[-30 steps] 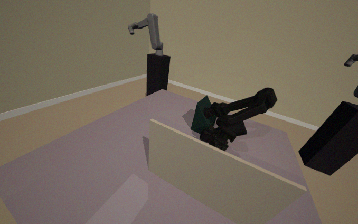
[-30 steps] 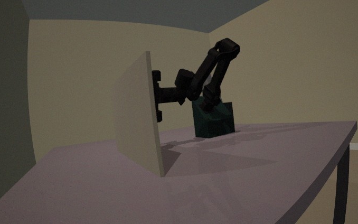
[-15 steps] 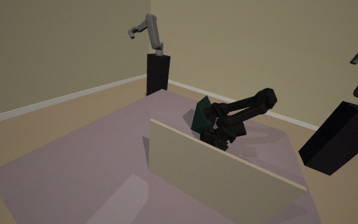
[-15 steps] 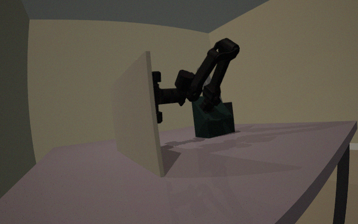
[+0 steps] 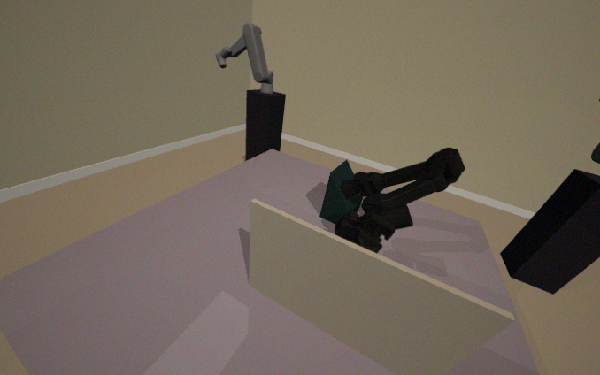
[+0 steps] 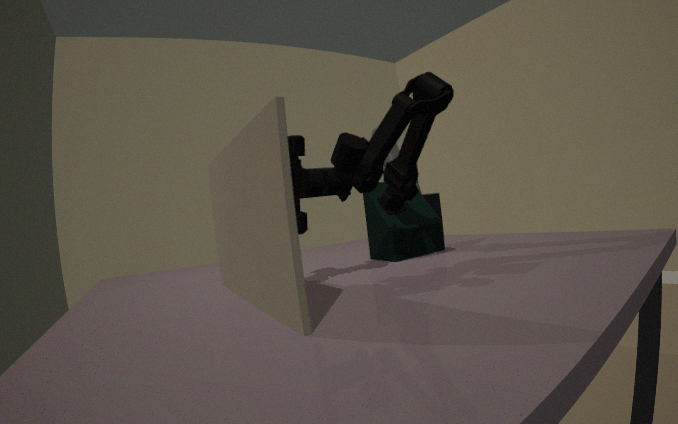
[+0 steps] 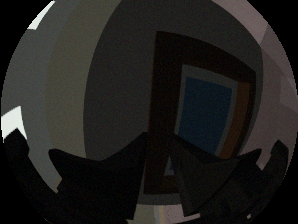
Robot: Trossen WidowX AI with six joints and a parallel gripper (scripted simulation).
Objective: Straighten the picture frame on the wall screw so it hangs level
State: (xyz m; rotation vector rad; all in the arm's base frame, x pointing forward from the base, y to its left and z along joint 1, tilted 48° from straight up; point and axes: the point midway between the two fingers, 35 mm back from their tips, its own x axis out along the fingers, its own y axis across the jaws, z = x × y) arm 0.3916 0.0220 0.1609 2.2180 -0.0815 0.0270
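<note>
Now: the picture frame 5 cm below my gripper tip, 1 cm to the right of it and 1 cm ahead of it. Also, from my gripper tip: beige wall panel (6 cm below, 2 cm ahead, 1 cm to the right).
</note>
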